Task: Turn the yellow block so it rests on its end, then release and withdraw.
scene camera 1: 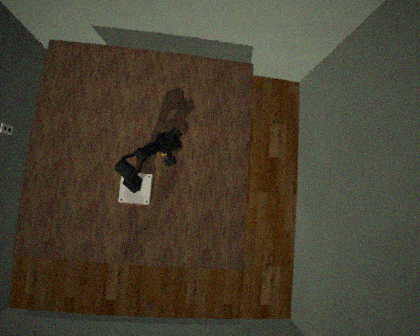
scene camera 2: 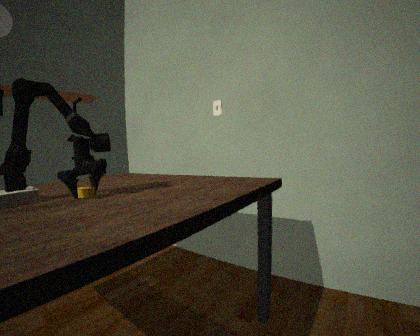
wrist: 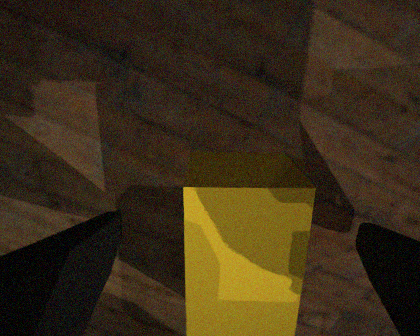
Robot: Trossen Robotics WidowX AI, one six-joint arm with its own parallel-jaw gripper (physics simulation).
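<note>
The yellow block lies flat on its long side on the brown table. In the wrist view its long top face runs down past the lower edge, so its near end is out of frame. My gripper is open and points down, low at the table. Its fingers stand on either side of the block, with a gap on each side in the wrist view. In scene camera 1 the arm and wrist hide the fingers and most of the block.
The arm's white base plate sits on the table, to the left of the block in scene camera 2. The arm's shadow falls across the table beyond the gripper. A table leg stands under the near right corner.
</note>
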